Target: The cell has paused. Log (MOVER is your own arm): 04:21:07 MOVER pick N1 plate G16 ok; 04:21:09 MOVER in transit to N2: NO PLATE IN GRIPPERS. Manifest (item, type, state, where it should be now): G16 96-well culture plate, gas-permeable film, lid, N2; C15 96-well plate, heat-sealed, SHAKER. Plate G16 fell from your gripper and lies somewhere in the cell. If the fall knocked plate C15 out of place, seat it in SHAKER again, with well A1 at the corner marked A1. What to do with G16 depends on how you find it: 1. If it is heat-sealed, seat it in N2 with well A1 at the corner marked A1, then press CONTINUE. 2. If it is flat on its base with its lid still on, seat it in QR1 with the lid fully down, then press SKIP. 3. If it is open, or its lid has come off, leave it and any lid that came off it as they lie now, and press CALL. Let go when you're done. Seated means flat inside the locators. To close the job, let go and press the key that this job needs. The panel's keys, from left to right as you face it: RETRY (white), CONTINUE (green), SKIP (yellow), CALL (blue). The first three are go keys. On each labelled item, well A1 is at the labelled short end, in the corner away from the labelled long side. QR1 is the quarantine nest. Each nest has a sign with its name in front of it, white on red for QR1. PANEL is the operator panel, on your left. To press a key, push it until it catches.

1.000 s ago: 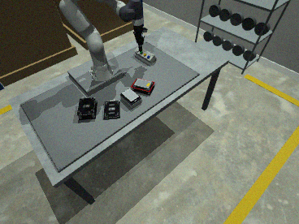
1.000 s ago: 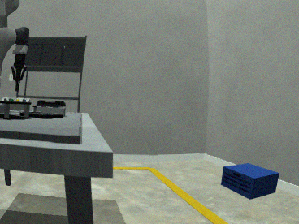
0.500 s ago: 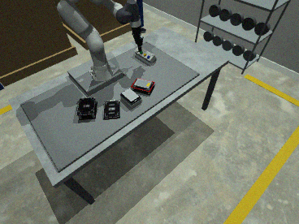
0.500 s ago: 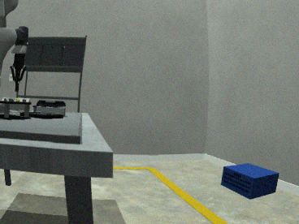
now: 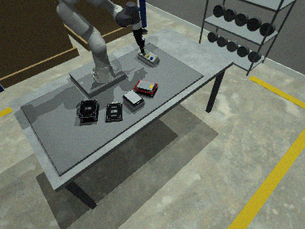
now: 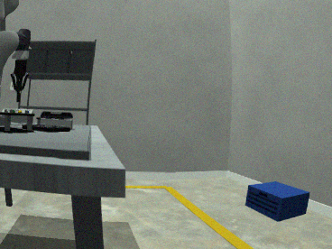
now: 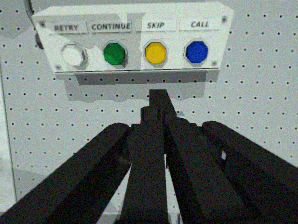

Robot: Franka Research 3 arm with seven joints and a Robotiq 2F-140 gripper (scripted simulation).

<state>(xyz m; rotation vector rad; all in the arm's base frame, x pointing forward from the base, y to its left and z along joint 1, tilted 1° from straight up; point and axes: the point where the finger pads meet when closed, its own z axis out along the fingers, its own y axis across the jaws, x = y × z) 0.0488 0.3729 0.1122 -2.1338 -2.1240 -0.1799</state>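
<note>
Now: the yellow SKIP key 9 cm below my hand and 6 cm to the left of it. The rest, counted from my hand: green CONTINUE key 9 cm below, 6 cm to the left, 5 cm behind; then white RETRY key 10 cm behind, 9 cm below, 6 cm to the left; then blue CALL key 9 cm below, 6 cm to the left, 5 cm ahead.
</note>
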